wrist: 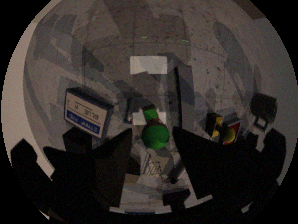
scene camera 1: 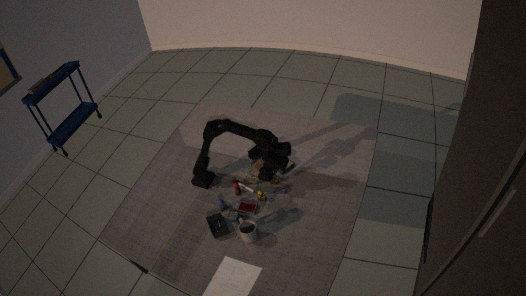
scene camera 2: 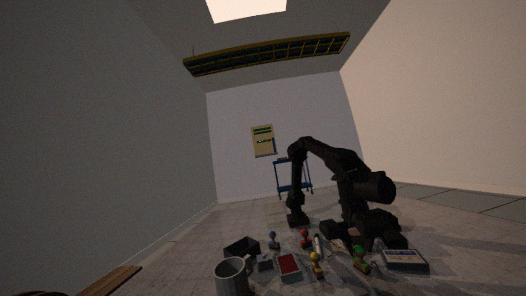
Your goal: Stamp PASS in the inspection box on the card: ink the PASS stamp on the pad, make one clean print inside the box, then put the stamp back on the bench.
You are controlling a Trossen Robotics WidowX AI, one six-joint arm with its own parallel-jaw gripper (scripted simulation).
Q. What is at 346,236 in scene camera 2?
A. My gripper.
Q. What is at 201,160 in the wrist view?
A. My gripper.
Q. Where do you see a green stamp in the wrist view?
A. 155,135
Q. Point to a pale card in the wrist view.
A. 157,163
